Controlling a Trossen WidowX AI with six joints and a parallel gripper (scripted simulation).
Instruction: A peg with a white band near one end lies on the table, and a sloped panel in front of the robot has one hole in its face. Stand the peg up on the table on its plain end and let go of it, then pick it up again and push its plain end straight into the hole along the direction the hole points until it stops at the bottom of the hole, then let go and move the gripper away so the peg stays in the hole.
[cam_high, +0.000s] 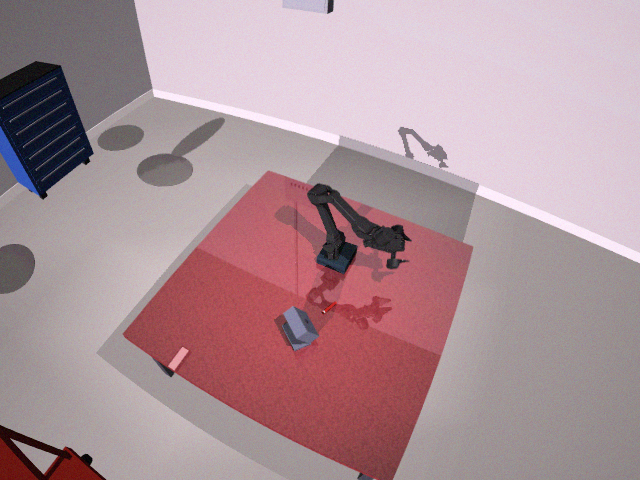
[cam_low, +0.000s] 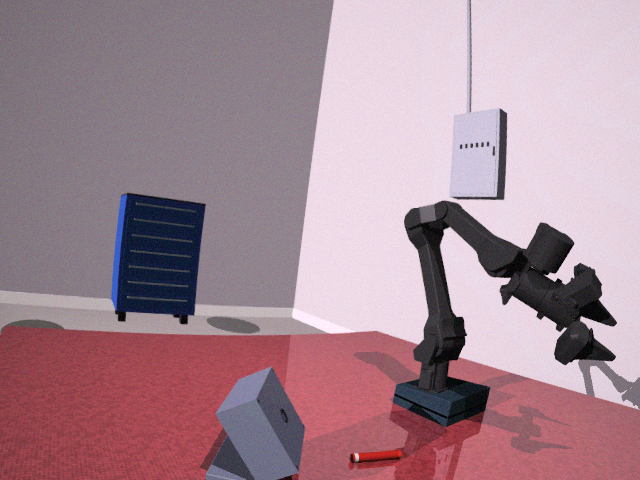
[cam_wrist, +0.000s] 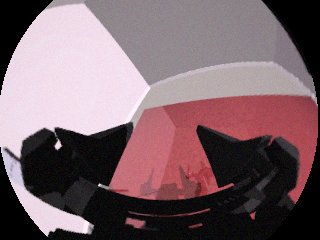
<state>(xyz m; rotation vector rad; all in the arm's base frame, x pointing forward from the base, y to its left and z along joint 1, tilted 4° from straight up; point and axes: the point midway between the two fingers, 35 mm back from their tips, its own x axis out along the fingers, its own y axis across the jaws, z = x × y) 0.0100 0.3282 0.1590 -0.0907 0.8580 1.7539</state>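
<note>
The red peg lies 28 cm to the right of my gripper tip, 28 cm ahead of it and 21 cm below it. Also, from my gripper tip: sloped panel (43 cm ahead, 34 cm to the right, 14 cm below).
</note>
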